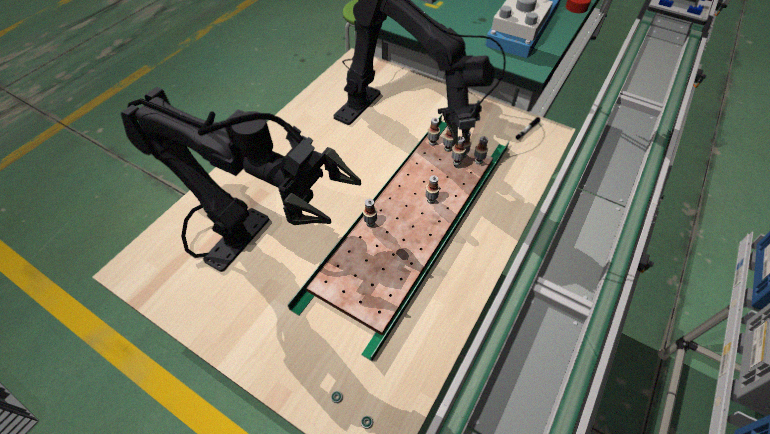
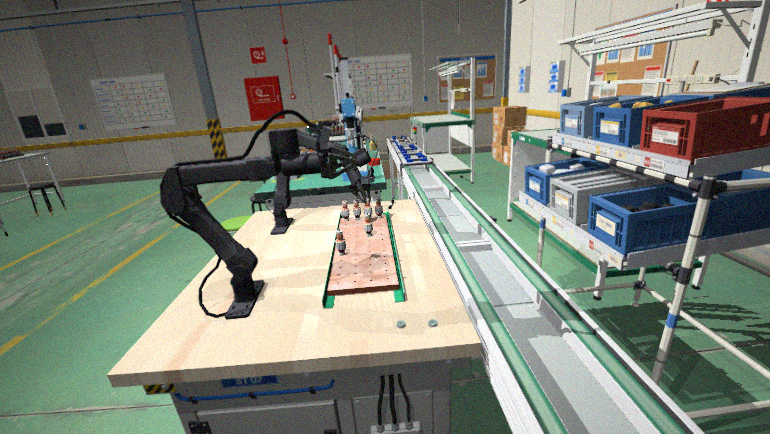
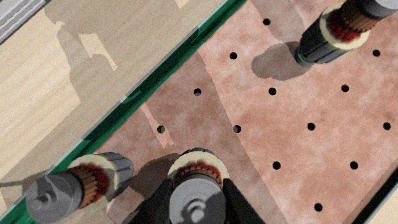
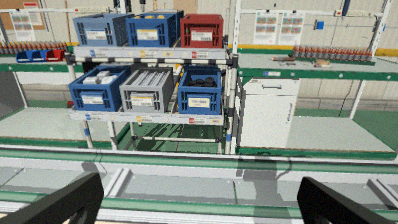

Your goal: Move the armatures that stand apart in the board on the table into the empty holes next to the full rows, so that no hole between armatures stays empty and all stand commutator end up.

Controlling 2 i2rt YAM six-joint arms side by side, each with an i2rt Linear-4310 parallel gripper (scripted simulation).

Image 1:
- left gripper: 460,143
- right gripper: 346,201
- copper-coloured board: 369,276
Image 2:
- right gripper: 357,159
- copper-coloured board: 368,265
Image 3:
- left gripper: 197,188
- copper-coloured board: 272,100
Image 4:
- right gripper: 200,185
